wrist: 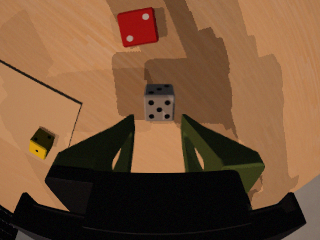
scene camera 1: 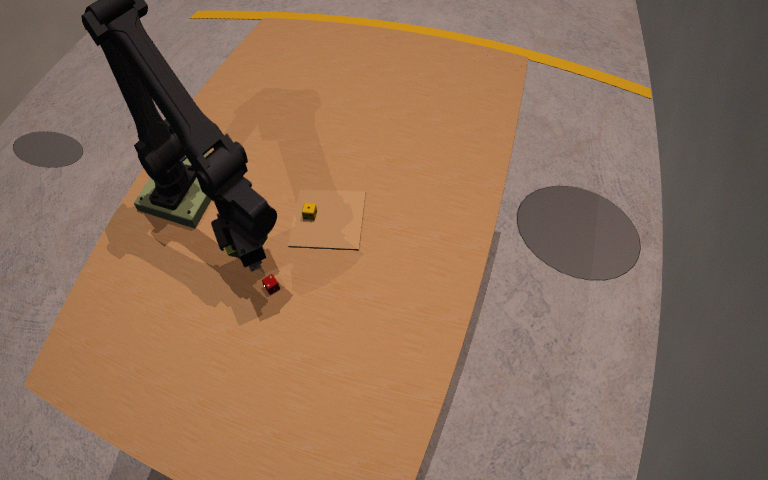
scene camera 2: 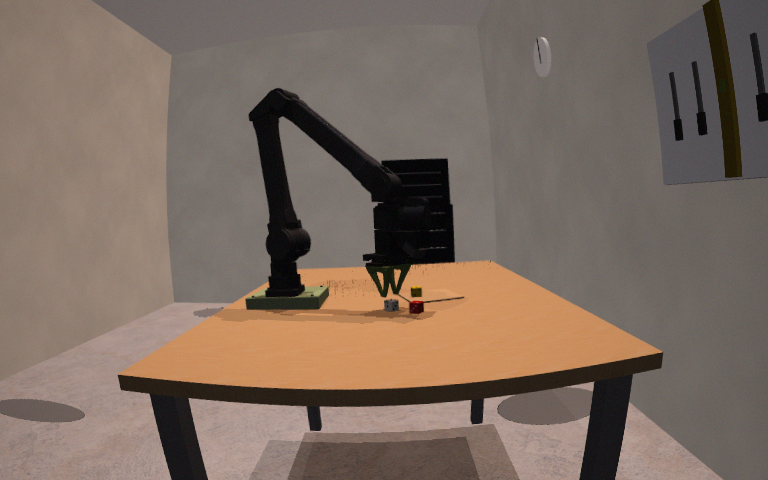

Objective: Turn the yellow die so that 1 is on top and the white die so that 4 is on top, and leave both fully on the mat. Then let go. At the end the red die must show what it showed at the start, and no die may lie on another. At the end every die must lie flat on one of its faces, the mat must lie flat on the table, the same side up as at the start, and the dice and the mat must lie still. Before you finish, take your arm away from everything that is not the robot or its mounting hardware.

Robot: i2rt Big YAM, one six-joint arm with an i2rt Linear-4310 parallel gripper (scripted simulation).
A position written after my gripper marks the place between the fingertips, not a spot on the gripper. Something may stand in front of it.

In view: my gripper (scene camera 2: pixel 389 295), a red die (wrist: pixel 135 30) and a tan mat (scene camera 1: pixel 338 222).
My gripper is seen too in the wrist view (wrist: pixel 157 121).
